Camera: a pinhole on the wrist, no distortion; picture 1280 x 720 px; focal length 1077.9 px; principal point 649.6 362.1 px. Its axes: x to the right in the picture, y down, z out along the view. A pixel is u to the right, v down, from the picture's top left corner.
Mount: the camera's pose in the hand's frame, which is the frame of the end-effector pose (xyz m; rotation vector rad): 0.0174 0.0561 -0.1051 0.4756 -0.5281 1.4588
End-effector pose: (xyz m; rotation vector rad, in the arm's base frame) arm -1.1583 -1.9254 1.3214 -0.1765 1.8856 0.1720
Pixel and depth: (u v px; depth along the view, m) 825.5 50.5 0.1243
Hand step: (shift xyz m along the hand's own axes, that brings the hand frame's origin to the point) 0.0481 -0.0045 0.0069
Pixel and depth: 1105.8 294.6 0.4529
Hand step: 0.0314 -0.0647 0.3723
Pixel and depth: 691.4 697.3 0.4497
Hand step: -0.1430 -0.1917 0.2623
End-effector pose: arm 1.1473 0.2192 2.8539 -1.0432 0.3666 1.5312
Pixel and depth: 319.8 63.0 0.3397
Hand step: 0.0912 -0.2364 0.1049
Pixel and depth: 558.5 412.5 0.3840
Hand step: -0.0201 -0.1993 0.1816
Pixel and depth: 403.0 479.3 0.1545
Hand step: -0.0081 -0.0639 -0.0033
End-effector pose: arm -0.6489 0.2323 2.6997 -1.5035 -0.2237 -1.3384
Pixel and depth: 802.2 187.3 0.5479
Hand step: 0.0829 -0.2163 0.3803
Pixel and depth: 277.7 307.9 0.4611
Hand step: 0.0124 -0.3490 0.1675
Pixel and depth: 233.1 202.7 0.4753
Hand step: 0.0577 -0.3799 0.1648
